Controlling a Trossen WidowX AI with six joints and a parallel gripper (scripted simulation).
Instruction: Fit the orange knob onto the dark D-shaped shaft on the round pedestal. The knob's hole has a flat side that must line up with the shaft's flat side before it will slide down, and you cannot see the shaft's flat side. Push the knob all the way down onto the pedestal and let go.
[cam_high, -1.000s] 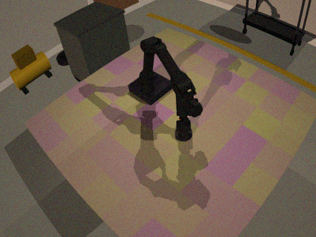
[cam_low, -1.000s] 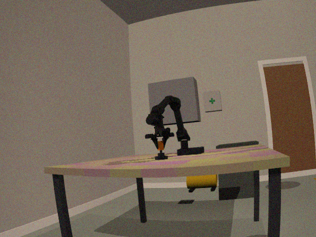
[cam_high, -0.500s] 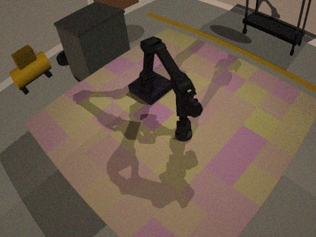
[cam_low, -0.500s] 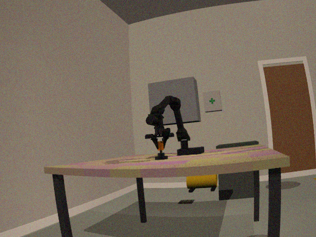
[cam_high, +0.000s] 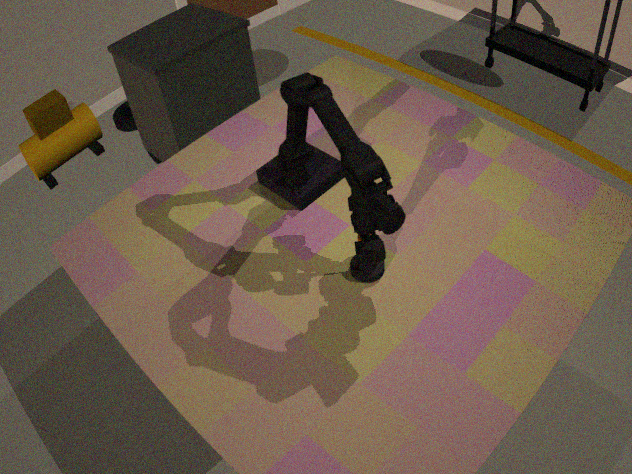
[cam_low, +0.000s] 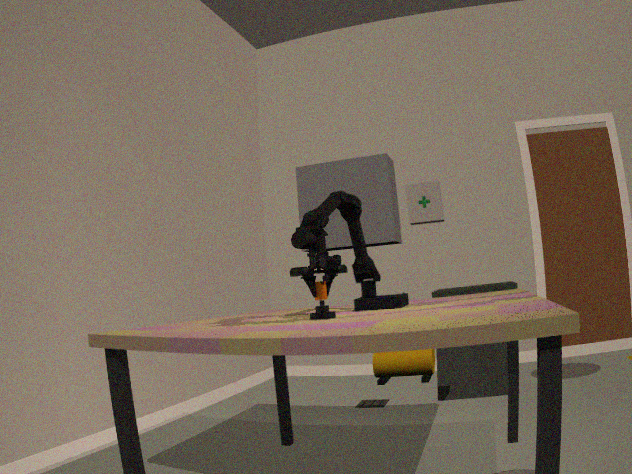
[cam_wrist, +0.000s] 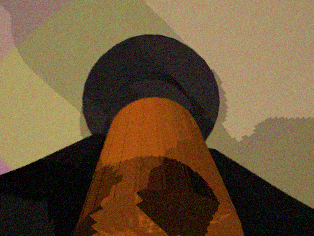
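Now: gripper tip 2 cm below the orange knob. The rest, counted from my gripper tip: D-shaped shaft 4 cm below.
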